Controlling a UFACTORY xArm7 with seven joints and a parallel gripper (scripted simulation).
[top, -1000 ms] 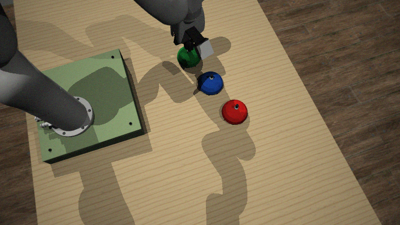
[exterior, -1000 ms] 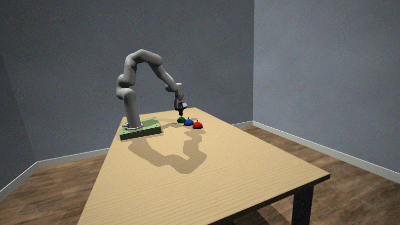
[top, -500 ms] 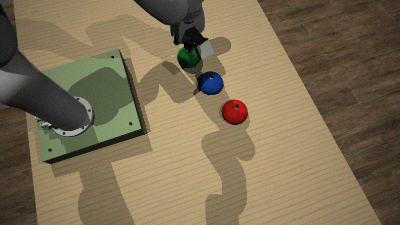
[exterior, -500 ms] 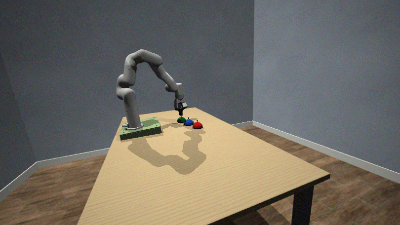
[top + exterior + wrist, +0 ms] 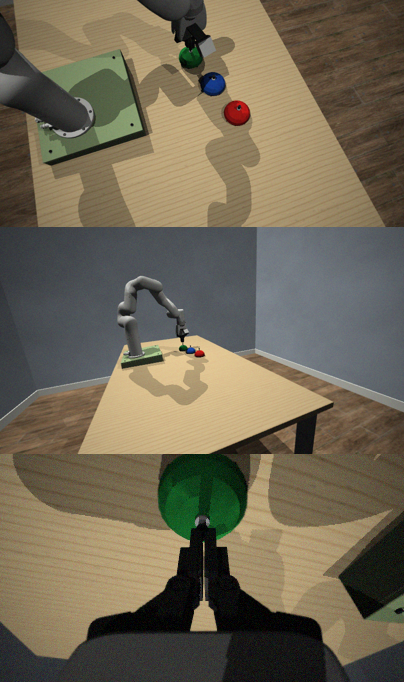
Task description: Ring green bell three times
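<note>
Right now the green bell is 6 cm below my hand. Also, from my hand: red bell (8 cm ahead, 25 cm to the right, 6 cm below); blue bell (4 cm ahead, 12 cm to the right, 6 cm below).
</note>
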